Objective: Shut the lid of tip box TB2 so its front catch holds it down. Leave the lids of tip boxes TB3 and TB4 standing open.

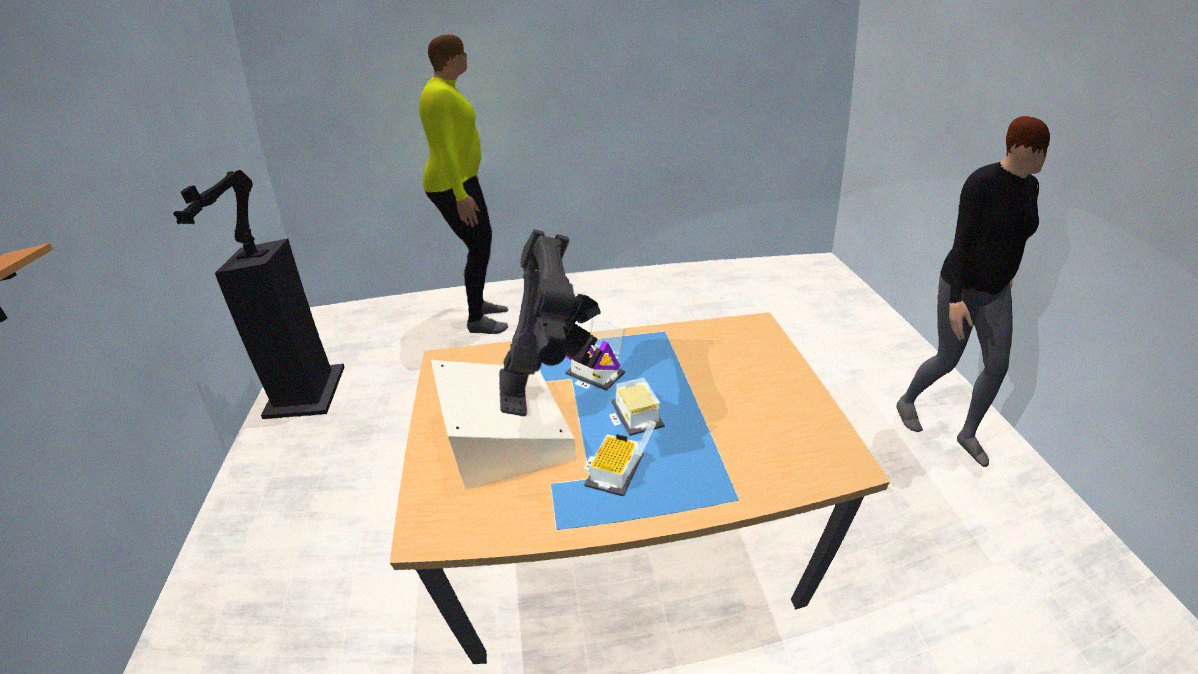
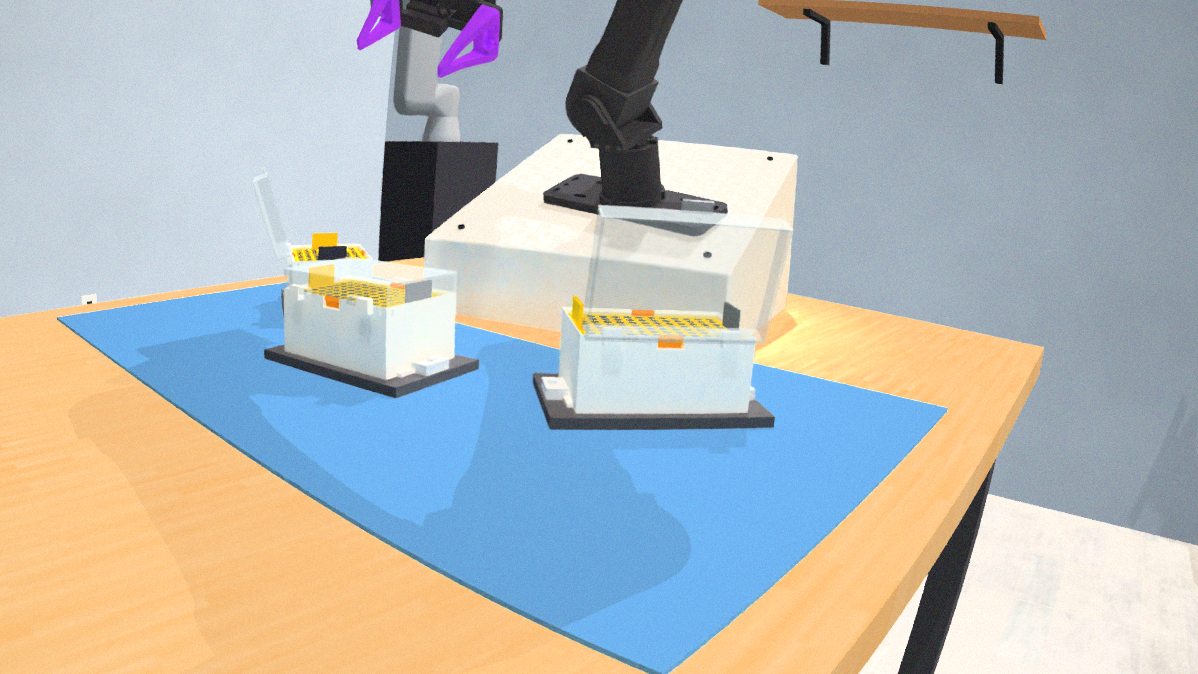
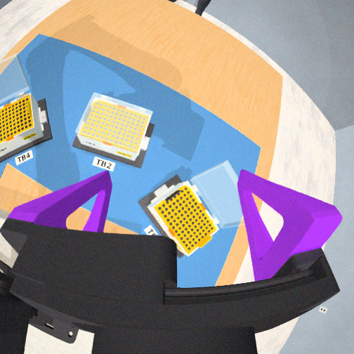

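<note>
Tip box TB2 is the middle box. Its clear lid lies down over the yellow tip rack; whether its front catch holds cannot be made out. Tip box TB4 has its clear lid standing open on the side away from the arm. The third box, TB3, also has its lid standing open; its label is partly hidden. My gripper is open and empty, with its purple fingers wide apart. It hangs above the TB3 side, clear of the boxes.
The boxes stand on dark bases on a blue mat on the wooden table. My arm stands on a pale sloped block. Two people and a second arm on a black pedestal are beyond the table.
</note>
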